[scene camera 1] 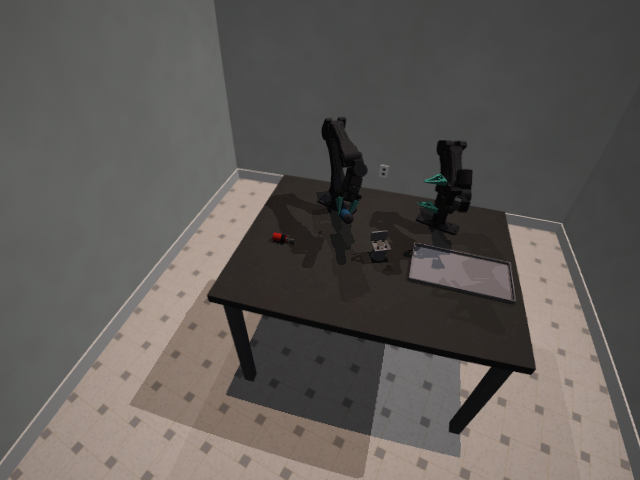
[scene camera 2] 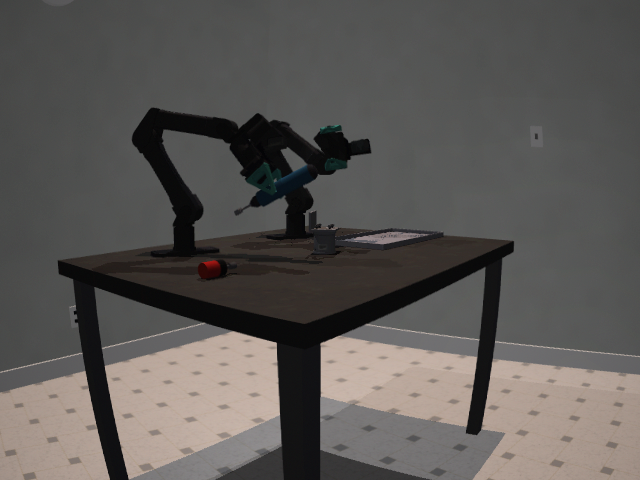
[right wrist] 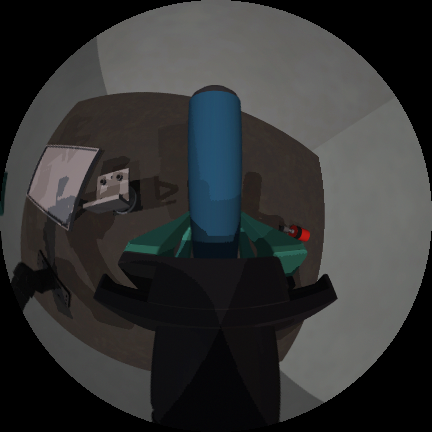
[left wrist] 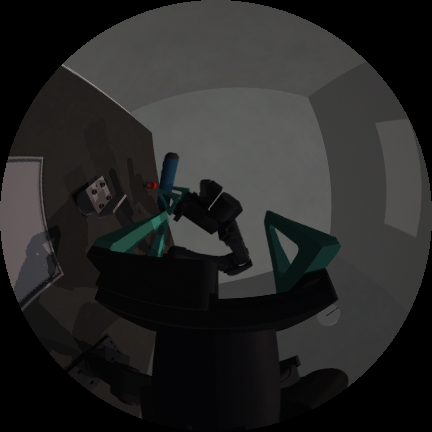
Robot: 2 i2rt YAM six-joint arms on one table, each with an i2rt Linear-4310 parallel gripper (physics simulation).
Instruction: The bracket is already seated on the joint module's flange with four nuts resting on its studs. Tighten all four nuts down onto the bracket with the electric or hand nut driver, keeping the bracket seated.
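Seen in the pictures: left gripper, fingertip midpoint: (scene camera 1: 420, 192) (scene camera 2: 328, 143) (left wrist: 215, 215); right gripper, fingertip midpoint: (scene camera 2: 278, 195) (right wrist: 214, 215) (left wrist: 160, 188); left arm's base, origin of the base link: (scene camera 1: 437, 224) (scene camera 2: 295, 236) (right wrist: 51, 277); right arm's base, origin of the base link: (scene camera 2: 184, 253).
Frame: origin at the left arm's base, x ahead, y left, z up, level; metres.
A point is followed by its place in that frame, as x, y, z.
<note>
The grey bracket (scene camera 1: 380, 245) {0.361, -0.146, 0.066} sits on the joint module near the table's middle, with nuts on its top face; it also shows in the left wrist view (left wrist: 99, 193) {0.359, -0.145, 0.066} and the right wrist view (right wrist: 112, 188) {0.359, -0.149, 0.066}. My right gripper (scene camera 2: 266, 183) is shut on the blue nut driver (scene camera 2: 286, 184) {0.421, -0.312, 0.187} and holds it tilted well above the table, left of the bracket; the blue handle fills the right wrist view (right wrist: 214, 169) {0.401, -0.293, 0.209}. My left gripper (scene camera 1: 431, 192) {0.256, -0.058, 0.305} is open and empty, raised high at the back right. A red-handled hand driver (scene camera 1: 282, 237) {0.515, -0.540, 0.030} lies on the table at the left.
A flat grey tray (scene camera 1: 462, 272) {0.255, 0.193, 0.004} lies on the table to the right of the bracket. Both arm bases stand along the table's back edge. A wall socket (scene camera 1: 384, 170) is behind the table.
</note>
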